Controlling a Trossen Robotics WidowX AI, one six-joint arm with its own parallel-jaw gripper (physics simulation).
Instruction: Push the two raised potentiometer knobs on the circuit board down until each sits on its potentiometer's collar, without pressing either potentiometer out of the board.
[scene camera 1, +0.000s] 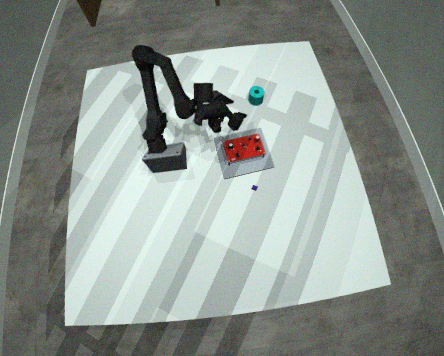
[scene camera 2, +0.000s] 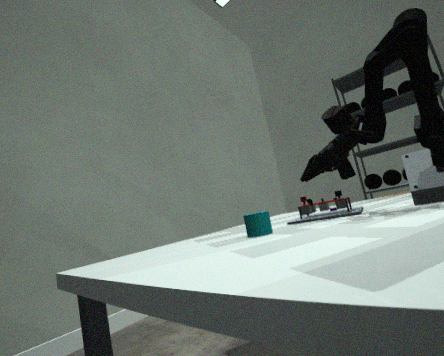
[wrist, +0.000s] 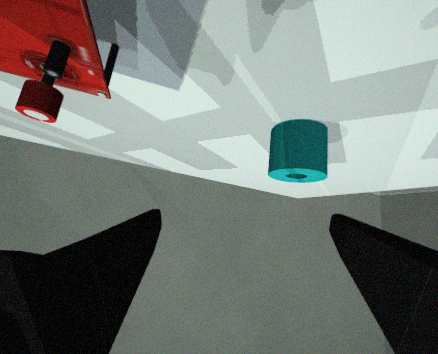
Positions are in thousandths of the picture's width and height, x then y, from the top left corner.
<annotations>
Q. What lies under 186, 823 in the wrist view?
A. The gripper.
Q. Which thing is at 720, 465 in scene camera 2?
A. The gripper.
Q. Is the gripper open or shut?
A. Open.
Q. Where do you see the gripper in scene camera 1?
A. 539, 305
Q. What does the gripper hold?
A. Nothing.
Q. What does the teal cylinder with centre hole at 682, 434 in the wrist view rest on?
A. The table.
</annotations>
